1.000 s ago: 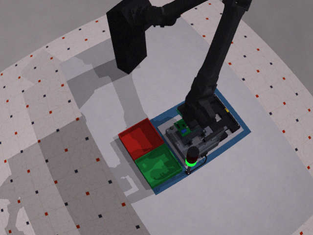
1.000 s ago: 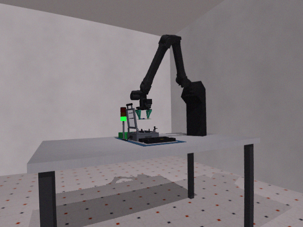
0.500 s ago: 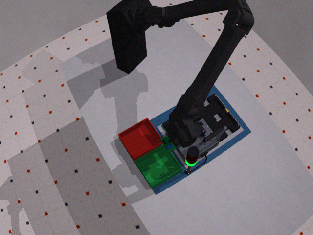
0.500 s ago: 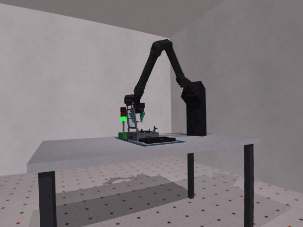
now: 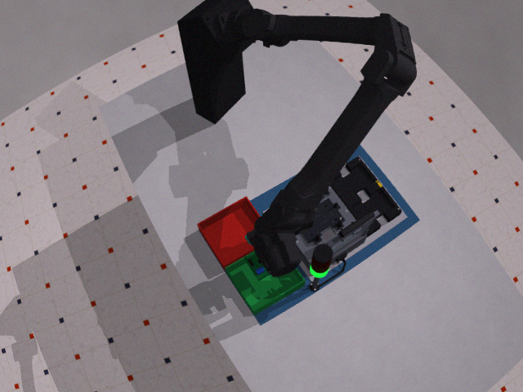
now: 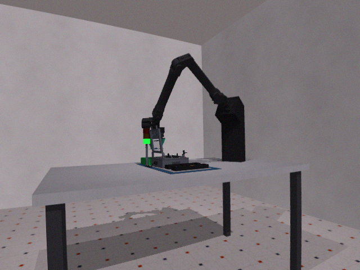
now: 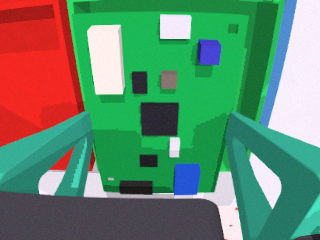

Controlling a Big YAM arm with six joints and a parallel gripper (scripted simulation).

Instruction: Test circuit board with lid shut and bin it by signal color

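Now: the green bin 10 cm below my hand, 2 cm to the right of it and 1 cm ahead of it. Also, from my hand: green circuit board (right at my hand); then red bin (13 cm behind, 10 cm below, 5 cm to the right); then tester plate (18 cm to the left, 6 cm behind, 5 cm below).
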